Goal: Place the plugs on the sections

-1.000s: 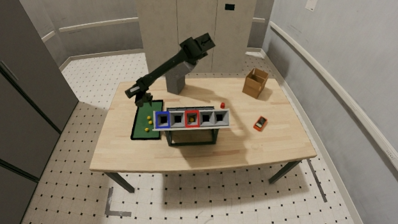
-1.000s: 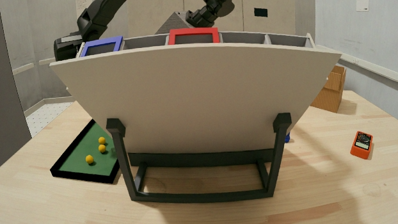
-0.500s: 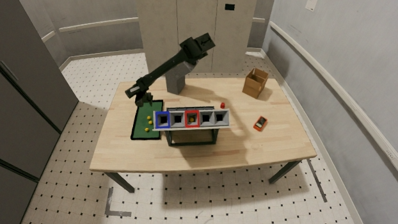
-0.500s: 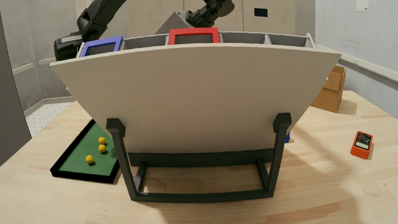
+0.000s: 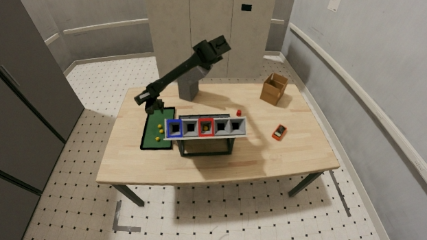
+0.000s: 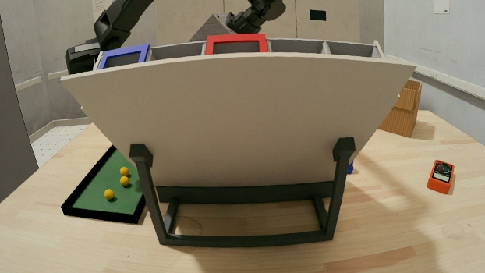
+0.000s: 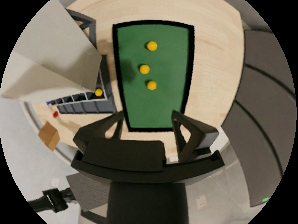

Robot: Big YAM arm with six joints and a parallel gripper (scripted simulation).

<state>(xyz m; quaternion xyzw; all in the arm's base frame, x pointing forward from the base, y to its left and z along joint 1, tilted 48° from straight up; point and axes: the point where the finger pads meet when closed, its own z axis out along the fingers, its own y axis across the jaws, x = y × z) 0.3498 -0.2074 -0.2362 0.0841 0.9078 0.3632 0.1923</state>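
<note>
Now: the green tray 2 cm to the right of my hand and 15 cm below it. From my hand the other things lie so: stand leg (23 cm ahead, 16 cm to the left, 6 cm below); pale cover (12 cm ahead, 31 cm to the left, 5 cm above); blue plug (57 cm to the left, 14 cm below).
</note>
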